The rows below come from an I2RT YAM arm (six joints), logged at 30 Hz.
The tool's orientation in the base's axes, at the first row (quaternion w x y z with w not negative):
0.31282 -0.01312 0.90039 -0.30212
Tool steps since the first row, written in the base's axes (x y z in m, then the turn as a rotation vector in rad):
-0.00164 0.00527 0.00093 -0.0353 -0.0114 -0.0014
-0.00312 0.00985 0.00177 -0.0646 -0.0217 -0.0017
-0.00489 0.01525 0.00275 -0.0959 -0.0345 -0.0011
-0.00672 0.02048 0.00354 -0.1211 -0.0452 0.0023
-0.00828 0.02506 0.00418 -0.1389 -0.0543 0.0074
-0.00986 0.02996 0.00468 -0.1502 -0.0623 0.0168
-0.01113 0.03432 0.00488 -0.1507 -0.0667 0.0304
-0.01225 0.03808 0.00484 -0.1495 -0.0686 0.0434
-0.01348 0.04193 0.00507 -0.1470 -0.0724 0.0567
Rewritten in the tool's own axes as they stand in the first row. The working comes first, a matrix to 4 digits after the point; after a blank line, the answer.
The tool's axes in the first row as the columns of a matrix, in the base's axes (used below as rounded here):
-0.8039 0.1654 0.5712
-0.2126 0.8171 -0.5358
-0.5554 -0.5523 -0.6217

-0.00032 0.00352 -0.00434 0.0316 -0.0144 -0.0132
-0.00057 0.00655 -0.00816 0.0575 -0.0275 -0.0242
-0.00084 0.01013 -0.01267 0.0850 -0.0434 -0.0356
-0.00092 0.01367 -0.01701 0.1057 -0.0582 -0.0464
-0.00099 0.01680 -0.02076 0.1191 -0.0714 -0.0548
-0.00104 0.02026 -0.02459 0.1247 -0.0850 -0.0629
-0.00106 0.02351 -0.02778 0.1184 -0.0962 -0.0692
-0.00094 0.02642 -0.03041 0.1107 -0.1048 -0.0756
-0.00089 0.02923 -0.03332 0.1021 -0.1148 -0.0804

